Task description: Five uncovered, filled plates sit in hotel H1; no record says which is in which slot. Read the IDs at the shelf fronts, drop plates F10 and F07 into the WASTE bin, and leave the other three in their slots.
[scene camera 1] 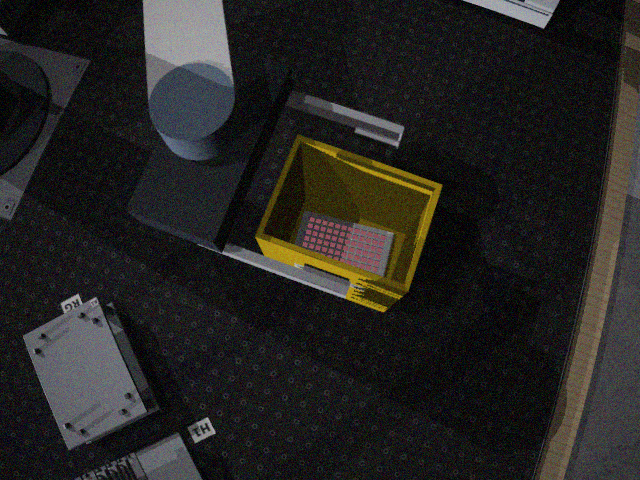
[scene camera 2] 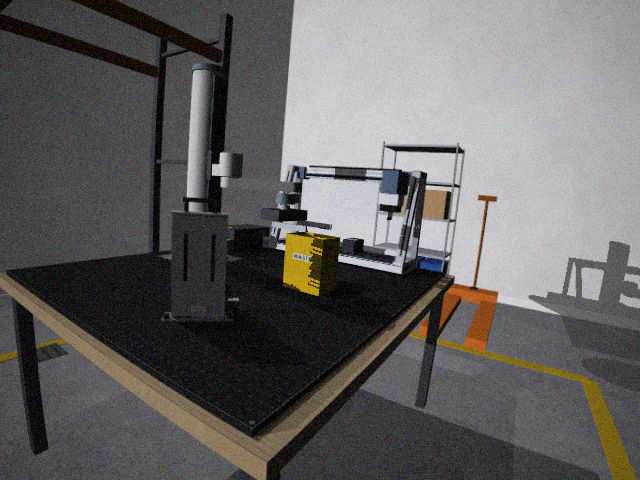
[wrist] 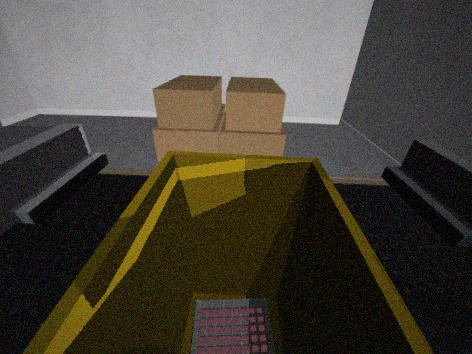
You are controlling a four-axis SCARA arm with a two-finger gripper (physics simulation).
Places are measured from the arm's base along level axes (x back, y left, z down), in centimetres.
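Where they show: gripper, fingertip midpoint: (scene camera 1: 376,210) (scene camera 2: 319,228) (wrist: 244,150).
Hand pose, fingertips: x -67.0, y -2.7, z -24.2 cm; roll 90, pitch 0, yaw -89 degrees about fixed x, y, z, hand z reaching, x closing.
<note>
Things, the pixels of their top centre, and the offset from my fingertips. "spot": a spot on its surface instead.
- yellow bin at its top centre: (wrist: 239,229) (scene camera 1: 350,209) (scene camera 2: 313,235) dx +2.4, dy +0.1, dz +3.0 cm
- uncovered plate with pink-red wells, top centre: (scene camera 1: 341,250) dx +2.5, dy -0.1, dz +20.8 cm
- Hotel H1 at a spot on its surface: (scene camera 1: 165,457) spot: dx +15.5, dy -34.3, dz +22.2 cm
- tall grey cabinet at a spot on its surface: (scene camera 2: 199,263) spot: dx +7.9, dy -46.5, dz +7.9 cm
My gripper (scene camera 1: 374,210) (wrist: 244,150) is open and empty, its two fingers spread wide above the WASTE bin. The yellow bin (scene camera 1: 428,227) (scene camera 2: 297,263) (wrist: 371,255) stands upright, open at the top. An uncovered plate with pink-red wells (scene camera 1: 343,242) (wrist: 230,325) lies low inside the bin, apart from the fingers; its ID cannot be read. Hotel H1 (scene camera 1: 165,457) shows partly at the lower left of scene camera 1, beside its H1 label (scene camera 1: 201,429). Several plate edges (scene camera 1: 111,469) show there, but their IDs are not readable.
A grey stand with pegs (scene camera 1: 82,372), labelled RG, is near H1. A tall grey cabinet (scene camera 2: 199,263) stands in front of the arm's white column (scene camera 2: 200,139). A white gantry frame (scene camera 2: 416,222) is beyond the bin. Cardboard boxes (wrist: 187,107) are in the background.
</note>
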